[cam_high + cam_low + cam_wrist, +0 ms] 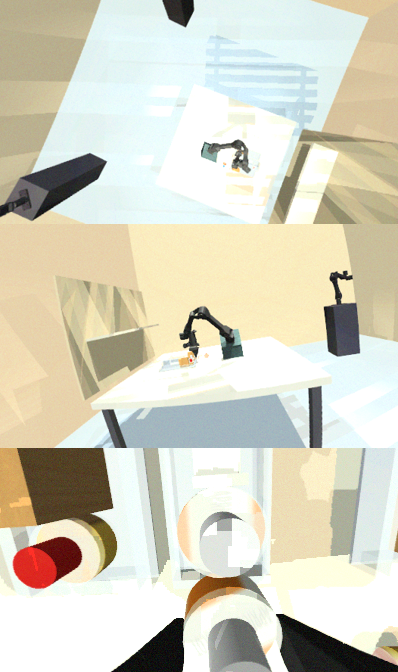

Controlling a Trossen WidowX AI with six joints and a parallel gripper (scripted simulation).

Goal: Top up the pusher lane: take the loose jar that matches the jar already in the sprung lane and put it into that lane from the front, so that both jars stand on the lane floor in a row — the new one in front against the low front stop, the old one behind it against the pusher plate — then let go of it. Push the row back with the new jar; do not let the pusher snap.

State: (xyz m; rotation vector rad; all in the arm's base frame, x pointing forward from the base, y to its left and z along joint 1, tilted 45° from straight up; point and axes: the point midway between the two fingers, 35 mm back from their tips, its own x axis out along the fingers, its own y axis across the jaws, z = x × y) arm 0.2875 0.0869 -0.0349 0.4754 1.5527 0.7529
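My gripper tip is 19 cm short of the lane fixture, 3 cm above it and 1 cm to the right of it.
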